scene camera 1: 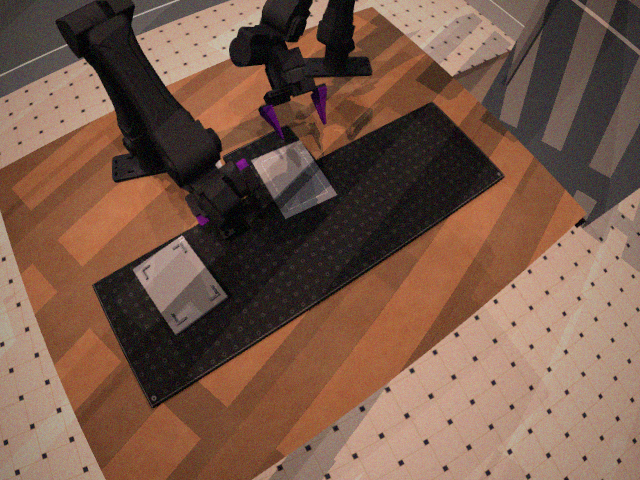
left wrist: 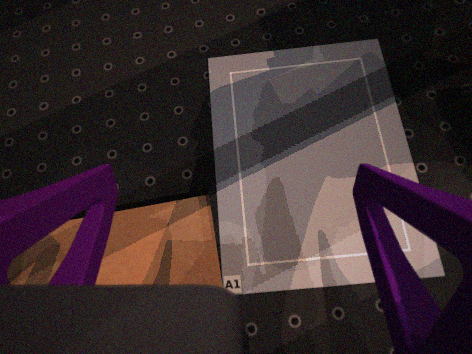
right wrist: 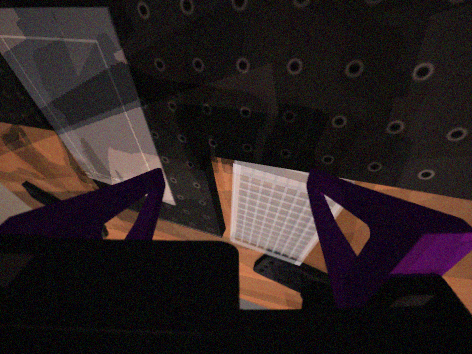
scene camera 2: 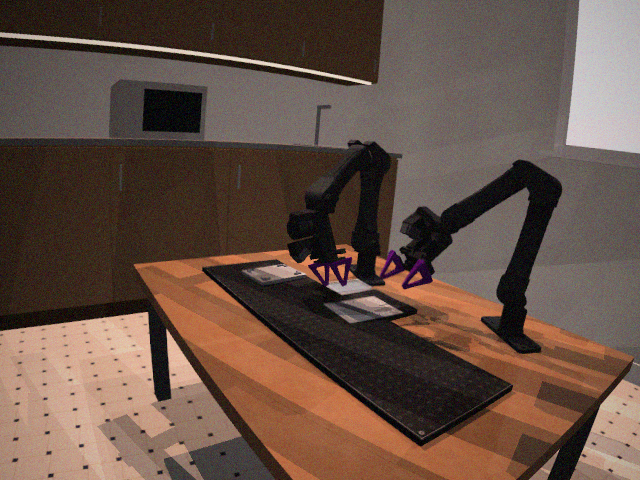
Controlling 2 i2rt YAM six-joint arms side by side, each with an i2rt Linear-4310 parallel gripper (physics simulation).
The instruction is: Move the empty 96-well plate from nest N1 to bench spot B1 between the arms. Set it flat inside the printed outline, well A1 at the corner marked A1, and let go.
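Places are measured from the left arm's base along level axes (x down, y ahead, z right), in millimetres.
Pixels of known places: left gripper, between the fingertips: (scene camera 1: 304, 131) (left wrist: 235, 177) (right wrist: 0, 213) (scene camera 2: 391, 282); right gripper, between the fingertips: (right wrist: 235, 176) (scene camera 2: 335, 285); left arm's base, origin of its link: (scene camera 1: 334, 68) (scene camera 2: 508, 335); right arm's base, origin of its link: (scene camera 1: 154, 162) (right wrist: 328, 287) (scene camera 2: 364, 275).
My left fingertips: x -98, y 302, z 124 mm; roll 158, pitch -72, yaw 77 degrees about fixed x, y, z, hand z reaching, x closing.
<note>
Ahead of a thing's pixels: the offset from my left fingertips to its top centre. "spot": to the spot under its first point. Level surfaces: height alone.
The 96-well plate @(dy +60, dx +83, dz +210 mm) (right wrist: 272, 215) (scene camera 2: 356, 288) lies flat on the wooden table behind the black board, near the right arm's base; in scene camera 1 the right arm hides nearly all of it. Nest N1 @(dy +281, dx +67, dz +276 mm) (scene camera 1: 180, 286) (scene camera 2: 276, 273), a pale block with corner brackets, is empty. Spot B1 @(spot: dy +49, dx +83, dz +18 mm) (scene camera 1: 297, 173) (scene camera 2: 364, 307) (left wrist: 325, 160) (right wrist: 112, 127) is a pale card with an empty printed outline; its A1 mark @(dy -38, dx +83, dz +4 mm) (left wrist: 232, 284) shows in the left wrist view. My left gripper (scene camera 1: 303, 130) (scene camera 2: 393, 281) (left wrist: 235, 177) is open above B1's rear side. My right gripper (scene camera 2: 334, 284) (right wrist: 235, 176) is open, above the board between N1 and B1.
The black perforated board @(dx +85 mm) (scene camera 1: 361, 222) (scene camera 2: 361, 366) carries N1 and B1. The wooden table @(dx +98 mm) (scene camera 1: 413, 289) (scene camera 2: 232, 356) surrounds it. The two arm bases (scene camera 1: 135, 167) (scene camera 2: 516, 341) stand behind the board. The right forearm leans over the board's rear edge.
</note>
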